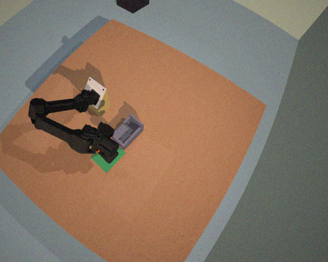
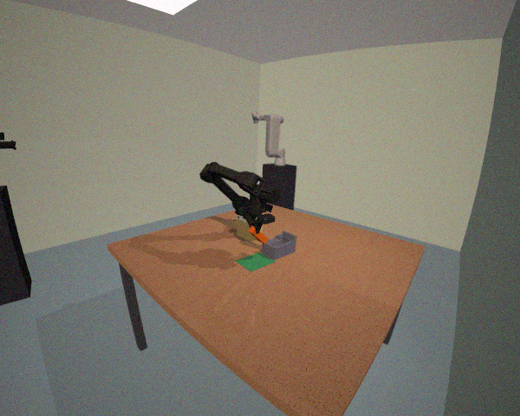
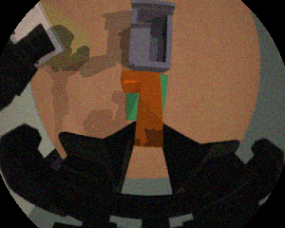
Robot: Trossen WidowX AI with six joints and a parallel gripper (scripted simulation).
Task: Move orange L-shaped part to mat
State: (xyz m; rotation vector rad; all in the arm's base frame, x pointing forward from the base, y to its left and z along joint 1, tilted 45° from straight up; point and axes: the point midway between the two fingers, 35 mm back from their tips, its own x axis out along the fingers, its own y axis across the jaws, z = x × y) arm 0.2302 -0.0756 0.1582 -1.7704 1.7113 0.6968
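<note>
The green mat is 160 mm below my gripper tip and 10 mm to the left of it. The rest, counted from my gripper tip: orange L-shaped part 30 mm to the left, 30 mm below, 10 mm behind.
</note>
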